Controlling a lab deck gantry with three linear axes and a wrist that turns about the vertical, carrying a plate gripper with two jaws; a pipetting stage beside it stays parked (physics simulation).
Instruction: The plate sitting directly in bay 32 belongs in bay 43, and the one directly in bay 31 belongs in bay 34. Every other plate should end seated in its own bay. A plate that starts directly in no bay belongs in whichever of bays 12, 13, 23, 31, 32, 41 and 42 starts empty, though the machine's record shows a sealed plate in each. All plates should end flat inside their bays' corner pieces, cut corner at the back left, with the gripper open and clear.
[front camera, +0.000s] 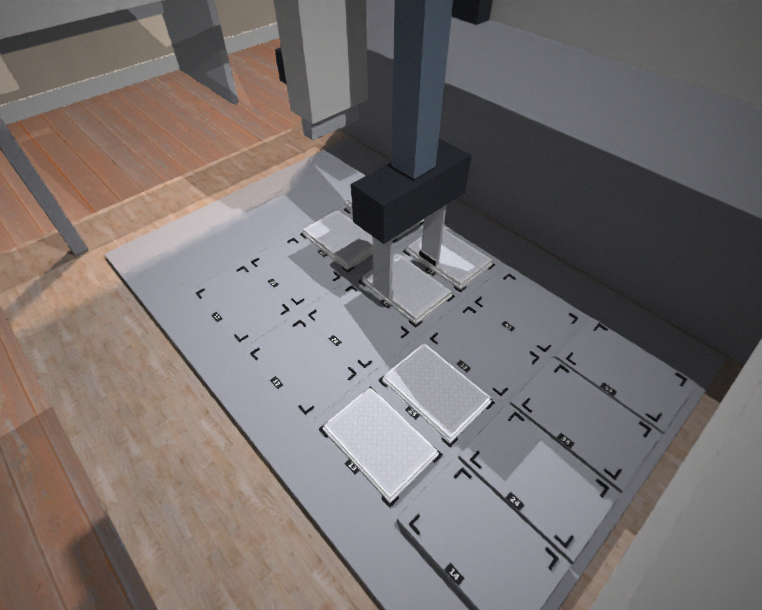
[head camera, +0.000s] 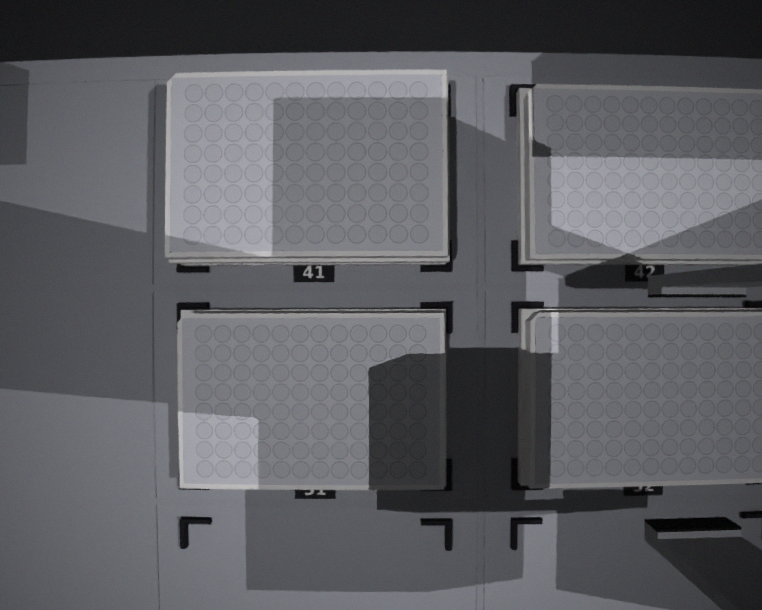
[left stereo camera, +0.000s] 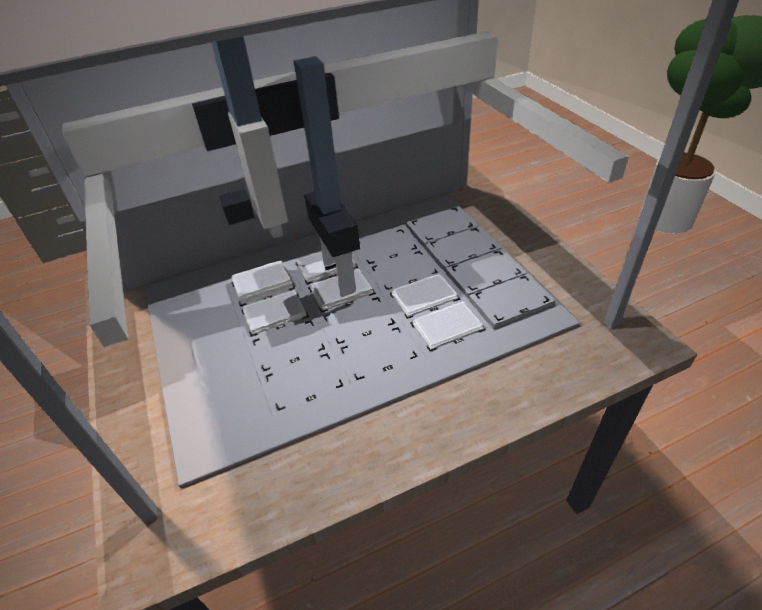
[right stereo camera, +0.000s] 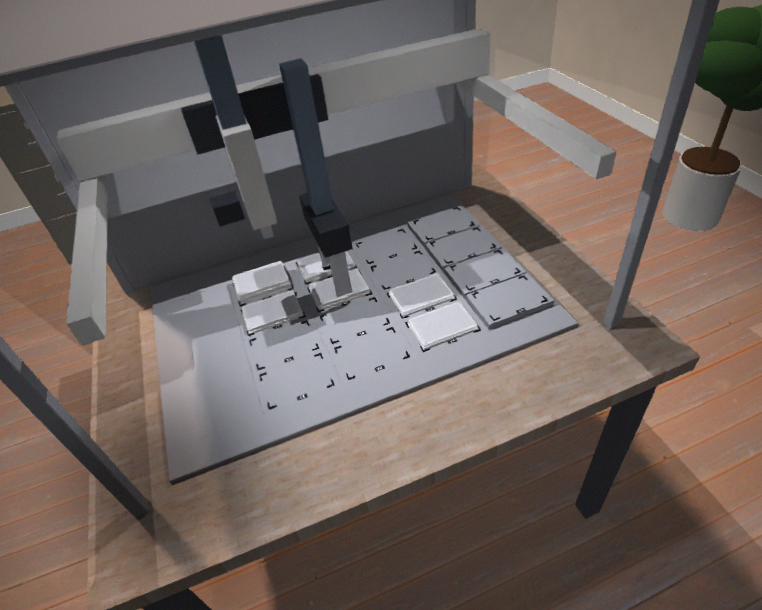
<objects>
The gripper shows in the front camera view (406, 274), in the head camera view (687, 408), in the left stereo camera view (340, 280) and in the right stereo camera view (337, 280). The same spot on a bay 12: (right stereo camera: 359, 357) is (front camera: 291, 352). One and the same spot on a bay 44: (front camera: 644, 384) is (right stereo camera: 454, 220).
</objects>
